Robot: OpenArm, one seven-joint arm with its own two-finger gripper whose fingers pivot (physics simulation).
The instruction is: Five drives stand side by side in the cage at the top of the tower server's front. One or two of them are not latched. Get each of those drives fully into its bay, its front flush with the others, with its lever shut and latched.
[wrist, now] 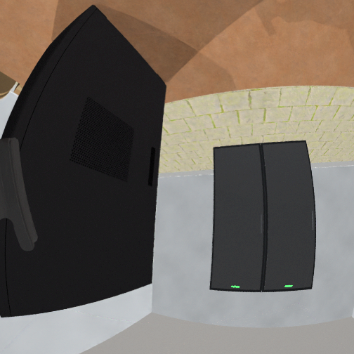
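The black tower server (100, 215) fills the left half of the wrist view and appears tilted there. A broad panel with a square mesh vent and a short dark slot near its right edge faces the camera. The drive cage, the five drives and their levers do not show, so their state cannot be seen. One dark grey finger of my gripper (21, 205) comes in at the left edge, overlapping the server's left side in the picture; the other finger is out of view. The gripper is open, and nothing shows held at the visible finger.
Two dark grey cabinets (238, 215) (288, 215) stand side by side at the right, each with a small green light at its lower end. A pale brick band (220, 117) runs behind them, with an orange-brown surface (300, 45) above. Part of a brown round object (5, 85) shows at the left edge.
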